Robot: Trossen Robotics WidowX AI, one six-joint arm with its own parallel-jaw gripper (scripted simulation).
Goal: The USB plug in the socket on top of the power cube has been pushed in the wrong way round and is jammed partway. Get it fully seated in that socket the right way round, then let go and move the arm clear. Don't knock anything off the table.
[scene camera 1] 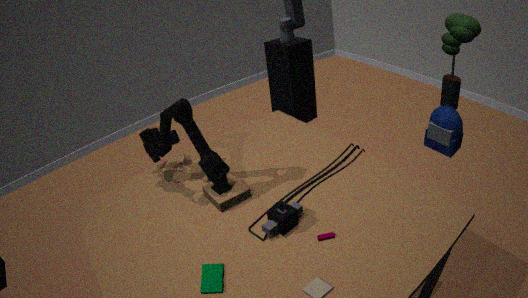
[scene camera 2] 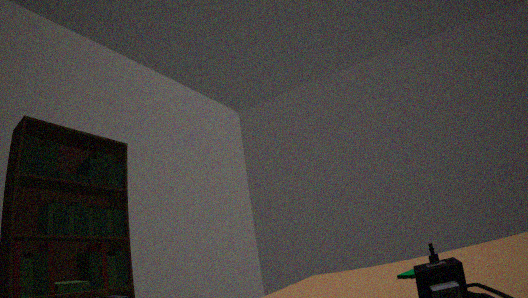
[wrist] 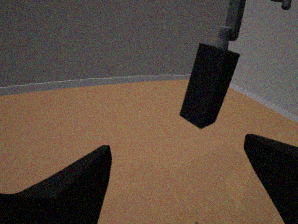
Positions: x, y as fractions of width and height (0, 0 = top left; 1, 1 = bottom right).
Scene:
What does my gripper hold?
Nothing.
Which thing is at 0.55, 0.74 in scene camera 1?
A black power cube.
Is my gripper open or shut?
Open.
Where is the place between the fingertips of my gripper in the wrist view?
0.60, 0.66

